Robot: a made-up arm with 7 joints. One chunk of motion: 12 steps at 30 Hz.
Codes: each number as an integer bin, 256 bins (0 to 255) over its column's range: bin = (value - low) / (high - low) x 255, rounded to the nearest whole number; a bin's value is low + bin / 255 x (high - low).
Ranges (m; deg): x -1.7..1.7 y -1.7..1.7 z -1.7..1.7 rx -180..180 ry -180..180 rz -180..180
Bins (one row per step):
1: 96 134 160 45 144 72
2: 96 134 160 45 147 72
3: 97 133 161 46 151 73
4: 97 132 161 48 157 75
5: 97 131 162 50 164 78
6: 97 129 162 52 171 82
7: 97 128 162 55 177 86
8: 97 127 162 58 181 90
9: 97 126 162 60 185 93
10: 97 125 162 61 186 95
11: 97 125 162 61 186 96
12: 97 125 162 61 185 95
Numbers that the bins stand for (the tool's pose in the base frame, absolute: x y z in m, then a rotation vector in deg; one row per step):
1: -0.4200 0.0867 0.4333 -116.47 23.29 -78.35
2: -0.4200 0.0867 0.4333 -116.47 27.53 -78.35
3: -0.4067 0.0733 0.4467 -115.06 33.18 -76.94
4: -0.4067 0.0600 0.4467 -112.24 41.65 -74.12
5: -0.4067 0.0467 0.4600 -109.41 51.53 -69.88
6: -0.4067 0.0200 0.4600 -106.59 61.41 -64.24
7: -0.4067 0.0067 0.4600 -102.35 69.88 -58.59
8: -0.4067 -0.0067 0.4600 -98.12 75.53 -52.94
9: -0.4067 -0.0200 0.4600 -95.29 81.18 -48.71
10: -0.4067 -0.0333 0.4600 -93.88 82.59 -45.88
11: -0.4067 -0.0333 0.4600 -93.88 82.59 -44.47
12: -0.4067 -0.0333 0.4600 -93.88 81.18 -45.88

